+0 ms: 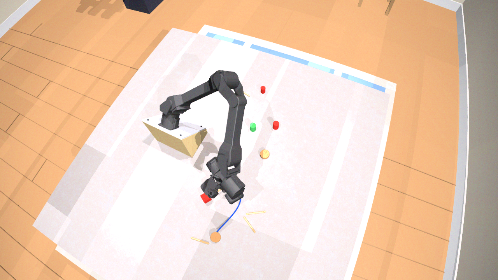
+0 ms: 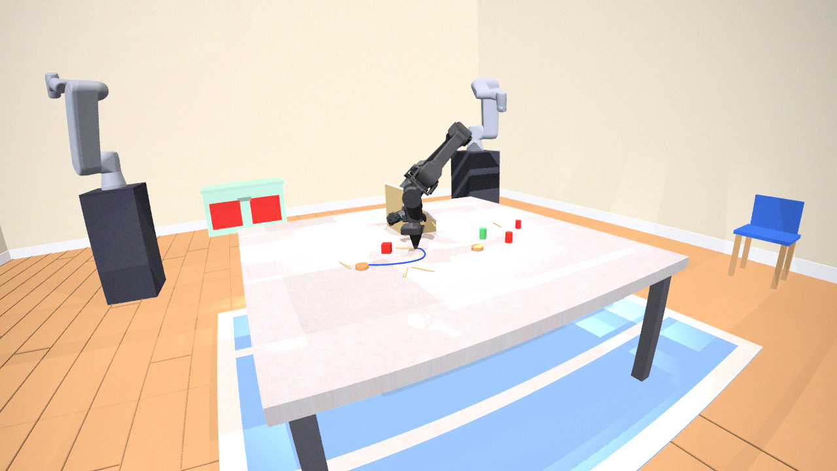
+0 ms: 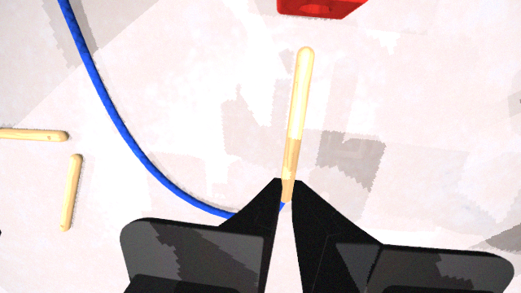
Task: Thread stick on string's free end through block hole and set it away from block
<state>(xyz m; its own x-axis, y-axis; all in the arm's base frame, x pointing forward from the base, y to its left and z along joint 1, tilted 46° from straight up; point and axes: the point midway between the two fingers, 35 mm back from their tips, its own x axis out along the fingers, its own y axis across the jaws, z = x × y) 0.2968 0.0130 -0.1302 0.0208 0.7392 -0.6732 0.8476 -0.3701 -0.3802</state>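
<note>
My gripper tip is 5 cm past the red cube and 8 cm to the left of it. Round my gripper tip: green cylinder (2 cm behind, 28 cm to the left); then round wooden button (5 cm ahead, 20 cm to the right, 1 cm below); then thin wooden stick (1 cm behind, 1 cm to the right).
</note>
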